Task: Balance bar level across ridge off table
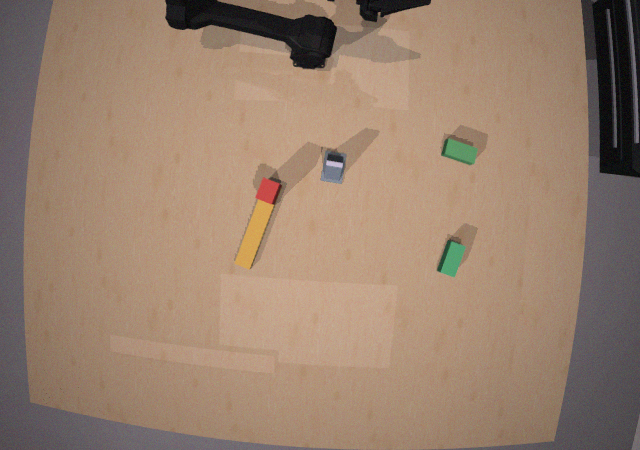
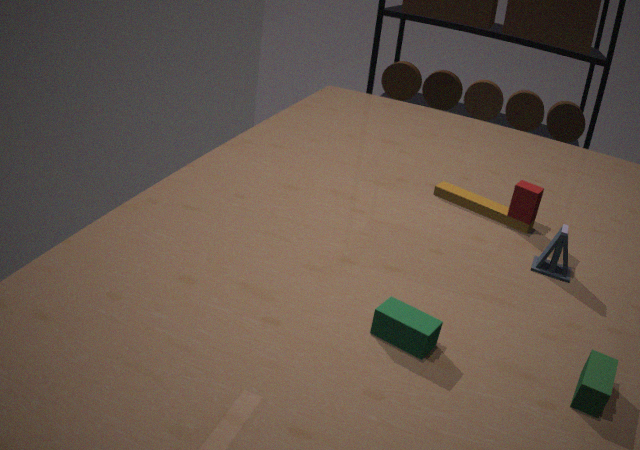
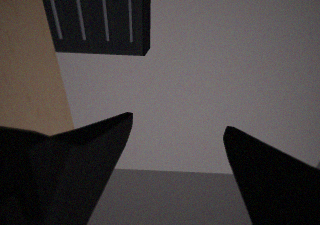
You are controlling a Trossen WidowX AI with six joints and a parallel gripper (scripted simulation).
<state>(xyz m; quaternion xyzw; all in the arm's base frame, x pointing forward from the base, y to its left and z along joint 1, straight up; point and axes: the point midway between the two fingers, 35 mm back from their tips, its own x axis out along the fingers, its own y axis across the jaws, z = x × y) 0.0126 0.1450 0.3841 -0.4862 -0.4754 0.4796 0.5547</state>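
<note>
The ridge is 22 cm ahead of my gripper tip, 12 cm to the right of it and 32 cm below it.
</note>
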